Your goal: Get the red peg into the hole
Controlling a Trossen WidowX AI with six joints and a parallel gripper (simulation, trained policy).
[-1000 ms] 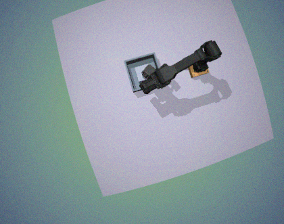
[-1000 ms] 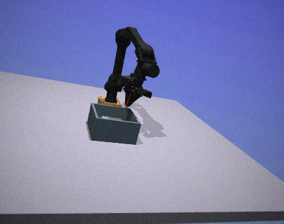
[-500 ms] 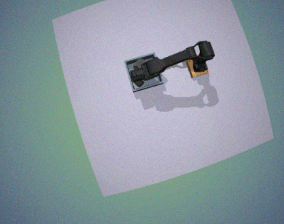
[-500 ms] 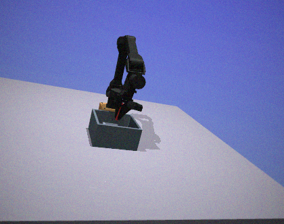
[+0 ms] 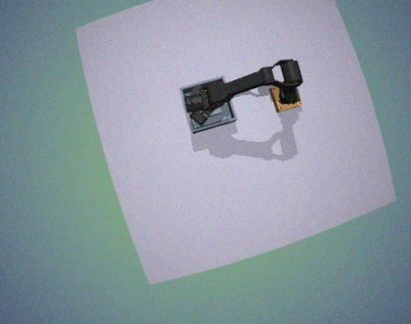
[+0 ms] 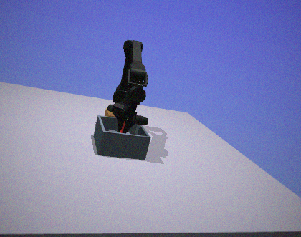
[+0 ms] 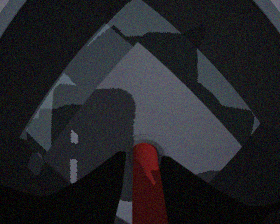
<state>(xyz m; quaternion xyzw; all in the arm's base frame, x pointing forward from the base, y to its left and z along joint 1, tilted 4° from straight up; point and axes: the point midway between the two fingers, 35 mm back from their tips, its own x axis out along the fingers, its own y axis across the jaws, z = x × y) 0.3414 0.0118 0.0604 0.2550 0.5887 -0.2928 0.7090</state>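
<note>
The red peg lies 20 mm above my gripper tip. Round my gripper tip: grey box (40 mm below).
</note>
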